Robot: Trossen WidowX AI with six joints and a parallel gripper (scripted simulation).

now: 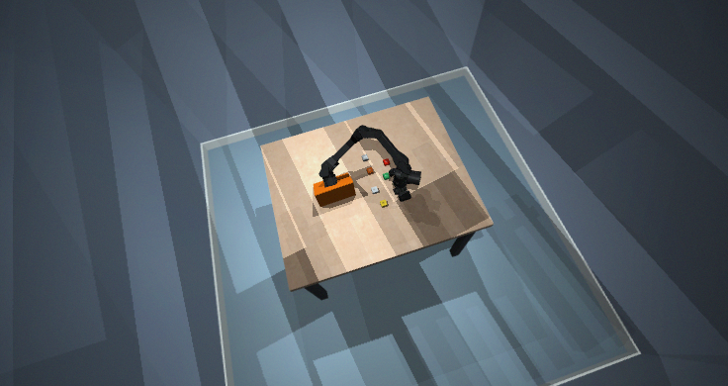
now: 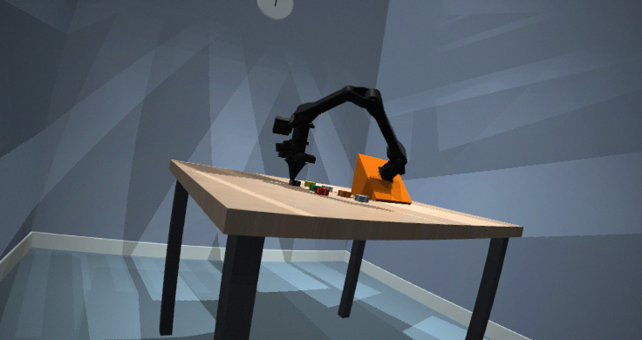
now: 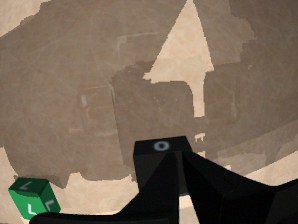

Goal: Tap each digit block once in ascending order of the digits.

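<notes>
The black block is 1 cm to the left of my gripper tip, 1 cm below it and 1 cm behind it. The rest, counted from my gripper tip: yellow block 10 cm behind, 5 cm to the right, 1 cm below; then white block 13 cm behind, 4 cm to the left, 1 cm below; then green block 11 cm to the left, 5 cm behind, 1 cm below.
</notes>
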